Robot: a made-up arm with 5 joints. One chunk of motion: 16 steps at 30 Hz.
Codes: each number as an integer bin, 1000 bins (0 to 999) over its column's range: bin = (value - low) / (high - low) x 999, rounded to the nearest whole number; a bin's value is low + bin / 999 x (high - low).
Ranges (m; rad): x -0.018..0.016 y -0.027..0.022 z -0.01..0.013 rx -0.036..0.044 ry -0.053..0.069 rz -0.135..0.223
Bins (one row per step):
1: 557 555 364 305 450 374
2: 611 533 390 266 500 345
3: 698 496 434 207 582 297
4: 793 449 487 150 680 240
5: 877 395 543 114 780 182
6: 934 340 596 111 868 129
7: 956 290 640 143 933 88
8: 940 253 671 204 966 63
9: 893 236 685 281 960 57
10: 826 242 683 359 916 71
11: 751 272 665 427 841 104
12: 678 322 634 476 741 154
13: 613 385 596 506 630 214
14: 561 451 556 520 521 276
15: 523 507 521 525 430 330
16: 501 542 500 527 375 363
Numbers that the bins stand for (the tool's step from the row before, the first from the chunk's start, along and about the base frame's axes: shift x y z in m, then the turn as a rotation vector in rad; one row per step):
1: 0.00096 0.00022 -0.00162 -0.01158 0.00195 -0.00097
2: 0.00279 -0.00086 -0.00102 -0.01470 0.00806 -0.01137
3: 0.00576 -0.00267 -0.00001 -0.01942 0.01808 -0.02857
4: 0.00899 -0.00498 0.00121 -0.02399 0.03004 -0.04899
5: 0.01185 -0.00763 0.00250 -0.02687 0.04226 -0.06978
6: 0.01379 -0.01032 0.00372 -0.02711 0.05300 -0.08877
7: 0.01454 -0.01278 0.00473 -0.02455 0.06094 -0.10346
8: 0.01399 -0.01459 0.00545 -0.01966 0.06497 -0.11242
9: 0.01239 -0.01542 0.00577 -0.01350 0.06424 -0.11457
10: 0.01011 -0.01513 0.00572 -0.00725 0.05886 -0.10956
11: 0.00756 -0.01366 0.00531 -0.00181 0.04970 -0.09773
12: 0.00508 -0.01121 0.00460 0.00212 0.03749 -0.07981
13: 0.00286 -0.00812 0.00372 0.00452 0.02394 -0.05831
14: 0.00109 -0.00488 0.00280 0.00564 0.01063 -0.03609
15: -0.00020 -0.00213 0.00199 0.00604 -0.00049 -0.01674
16: -0.00095 -0.00042 0.00151 0.00620 -0.00720 -0.00492

